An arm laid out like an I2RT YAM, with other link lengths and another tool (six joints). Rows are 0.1 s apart.
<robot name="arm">
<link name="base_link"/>
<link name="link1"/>
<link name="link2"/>
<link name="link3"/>
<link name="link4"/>
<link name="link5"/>
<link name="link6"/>
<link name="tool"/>
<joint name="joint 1" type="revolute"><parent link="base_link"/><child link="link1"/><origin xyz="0 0 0.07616" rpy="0 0 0"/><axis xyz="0 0 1"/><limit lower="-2.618" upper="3.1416"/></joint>
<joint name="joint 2" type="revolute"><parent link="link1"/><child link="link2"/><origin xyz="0.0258 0.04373 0.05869" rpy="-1.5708 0 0"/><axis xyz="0 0 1"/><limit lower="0" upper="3.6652"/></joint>
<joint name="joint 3" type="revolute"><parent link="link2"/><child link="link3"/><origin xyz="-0.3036 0 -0.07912" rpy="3.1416 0 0"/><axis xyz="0 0 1"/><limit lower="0" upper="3.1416"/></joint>
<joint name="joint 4" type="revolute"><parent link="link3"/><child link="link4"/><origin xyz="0.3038 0.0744 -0.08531" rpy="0 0 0"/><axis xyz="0 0 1"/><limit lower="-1.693" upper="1.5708"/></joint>
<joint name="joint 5" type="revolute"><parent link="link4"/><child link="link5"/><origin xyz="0.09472 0.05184 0.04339" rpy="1.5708 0 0"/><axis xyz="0 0 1"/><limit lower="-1.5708" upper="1.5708"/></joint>
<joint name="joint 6" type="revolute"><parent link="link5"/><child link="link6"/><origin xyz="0.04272 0 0.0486" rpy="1.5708 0 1.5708"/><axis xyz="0 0 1"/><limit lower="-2.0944" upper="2.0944"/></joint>
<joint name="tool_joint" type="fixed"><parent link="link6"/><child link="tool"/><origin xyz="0.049 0.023 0.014" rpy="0 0.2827 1.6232"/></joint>
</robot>
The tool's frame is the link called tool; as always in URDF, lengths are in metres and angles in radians.
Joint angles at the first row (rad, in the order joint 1, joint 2, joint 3, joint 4, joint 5, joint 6):
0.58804, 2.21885, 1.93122, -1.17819, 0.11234, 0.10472
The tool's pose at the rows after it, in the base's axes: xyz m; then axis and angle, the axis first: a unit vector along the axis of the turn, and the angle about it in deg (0 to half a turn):
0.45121 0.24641 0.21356 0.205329 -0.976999 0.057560 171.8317
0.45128 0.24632 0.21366 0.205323 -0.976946 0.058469 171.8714
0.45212 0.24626 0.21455 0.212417 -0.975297 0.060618 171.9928
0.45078 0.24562 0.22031 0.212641 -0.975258 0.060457 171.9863
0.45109 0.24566 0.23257 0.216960 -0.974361 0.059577 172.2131
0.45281 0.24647 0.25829 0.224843 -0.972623 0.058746 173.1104
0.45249 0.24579 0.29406 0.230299 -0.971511 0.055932 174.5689
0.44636 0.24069 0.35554 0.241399 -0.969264 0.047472 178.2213
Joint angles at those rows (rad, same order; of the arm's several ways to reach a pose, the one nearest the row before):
0.58806, 2.21885, 1.93046, -1.17819, 0.10090, 0.10434
0.58805, 2.21885, 1.93046, -1.17819, 0.10281, 0.10395
0.58805, 2.21772, 1.93086, -1.17820, 0.10472, 0.08870
0.58842, 2.21085, 1.93848, -1.19269, 0.10433, 0.08869
0.58842, 2.20663, 1.97124, -1.22471, 0.10243, 0.07992
0.58881, 2.20590, 2.05216, -1.28995, 0.10319, 0.06314
0.58880, 2.20588, 2.16733, -1.37844, 0.10433, 0.05053
0.58843, 2.20547, 2.37062, -1.51462, 0.10433, 0.02422

